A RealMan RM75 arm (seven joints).
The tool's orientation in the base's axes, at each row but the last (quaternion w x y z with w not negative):
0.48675 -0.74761 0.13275 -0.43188
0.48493 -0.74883 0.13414 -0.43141
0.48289 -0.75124 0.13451 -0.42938
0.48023 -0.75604 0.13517 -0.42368
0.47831 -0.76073 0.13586 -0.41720
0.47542 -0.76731 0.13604 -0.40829
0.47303 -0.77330 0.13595 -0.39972
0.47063 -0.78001 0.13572 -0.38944
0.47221 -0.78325 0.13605 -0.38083
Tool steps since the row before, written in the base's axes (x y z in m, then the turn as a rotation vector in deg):
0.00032 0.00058 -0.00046 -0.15 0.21 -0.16
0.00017 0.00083 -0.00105 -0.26 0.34 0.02
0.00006 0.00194 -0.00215 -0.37 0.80 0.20
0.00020 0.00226 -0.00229 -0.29 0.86 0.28
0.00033 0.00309 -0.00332 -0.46 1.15 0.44
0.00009 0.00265 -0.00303 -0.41 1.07 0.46
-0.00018 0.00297 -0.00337 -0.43 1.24 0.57
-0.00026 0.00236 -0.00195 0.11 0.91 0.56
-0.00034 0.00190 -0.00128 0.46 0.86 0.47
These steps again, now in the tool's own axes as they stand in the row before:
-0.00041 0.00017 0.00067 -0.30 0.00 0.04
-0.00096 0.00051 0.00080 -0.35 -0.24 0.00
-0.00227 0.00086 0.00158 -0.61 -0.64 0.17
-0.00243 0.00083 0.00195 -0.56 -0.73 0.25
-0.00334 0.00129 0.00280 -0.76 -1.04 0.27
-0.00303 0.00121 0.00236 -0.67 -1.01 0.25
-0.00351 0.00127 0.00250 -0.73 -1.19 0.32
-0.00247 0.00037 0.00179 -0.18 -0.93 0.51
-0.00192 0.00005 0.00130 0.04 -0.77 0.76

